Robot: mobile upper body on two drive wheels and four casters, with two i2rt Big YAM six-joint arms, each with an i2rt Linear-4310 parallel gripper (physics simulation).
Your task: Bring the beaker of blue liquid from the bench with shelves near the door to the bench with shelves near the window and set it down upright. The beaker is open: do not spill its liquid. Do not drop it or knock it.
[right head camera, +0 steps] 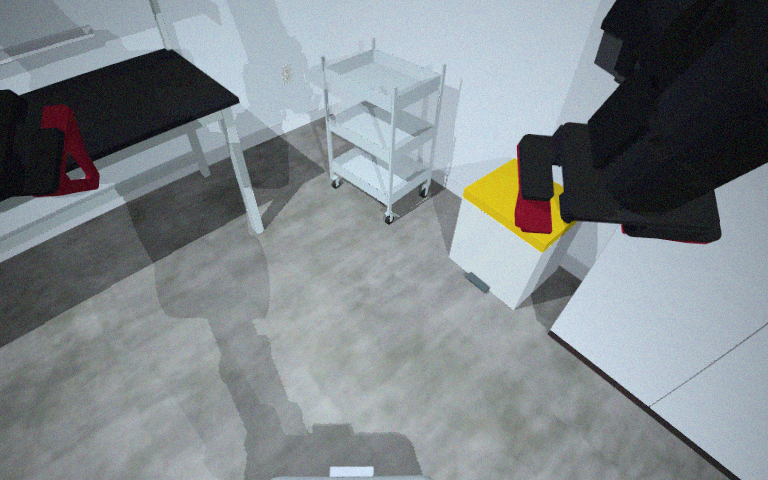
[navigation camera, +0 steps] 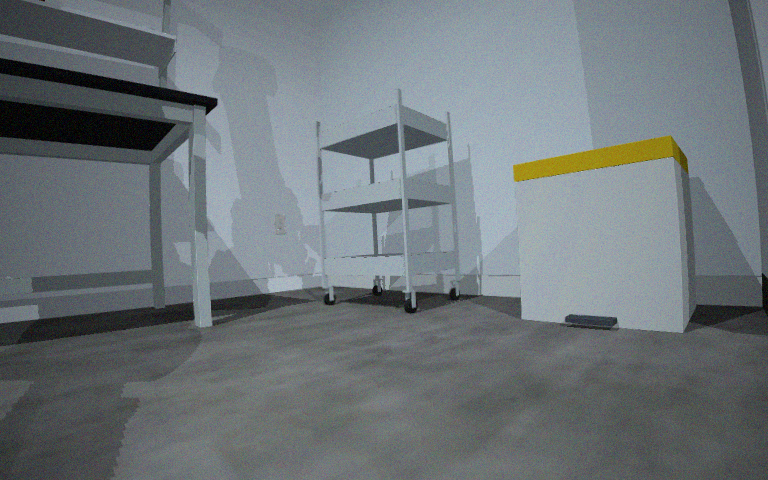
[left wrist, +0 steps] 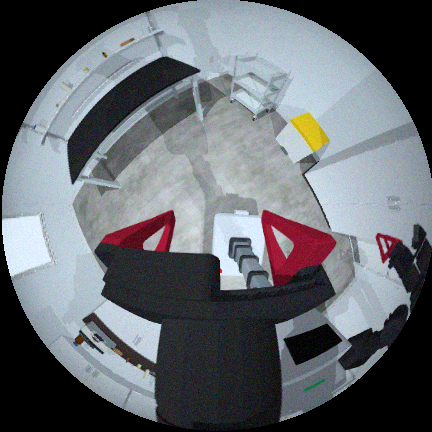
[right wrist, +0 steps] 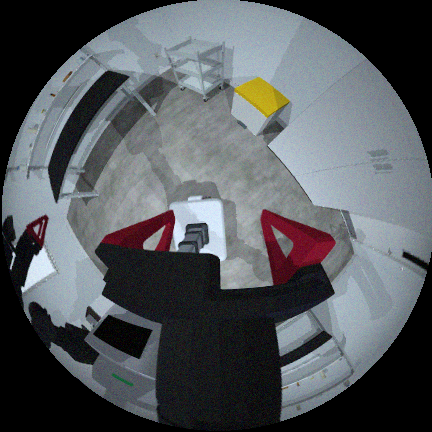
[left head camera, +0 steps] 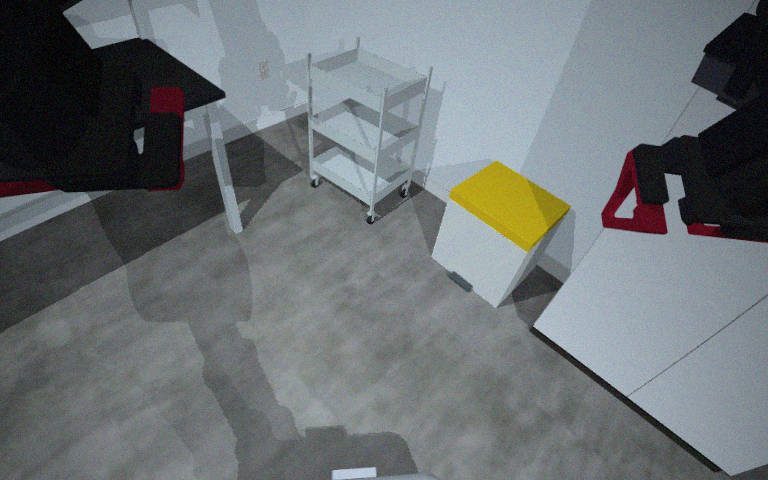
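The beaker of blue liquid cannot be made out in any view. A black-topped bench with shelves (left head camera: 175, 73) (right head camera: 141, 96) (left wrist: 120, 105) (right wrist: 85, 130) (navigation camera: 107, 85) stands at the left; its shelves hold small items in the wrist views. A bright white panel, perhaps the window, shows at the left of the left wrist view (left wrist: 25, 245). Another black-topped bench with shelves (right wrist: 307, 348) shows at the lower right of the right wrist view. My left gripper (left wrist: 217, 214) and my right gripper (right wrist: 217, 214) (left head camera: 676, 230) are open and empty, held over the floor and base, away from both benches.
A white three-tier cart (left head camera: 380, 141) (right head camera: 391, 147) (navigation camera: 403, 169) stands in the corner. A white bin with a yellow lid (left head camera: 509, 203) (right head camera: 492, 192) (navigation camera: 600, 243) stands right of it. A tall white cabinet (left head camera: 679, 305) (right head camera: 668, 316) is at the right, near my right arm.
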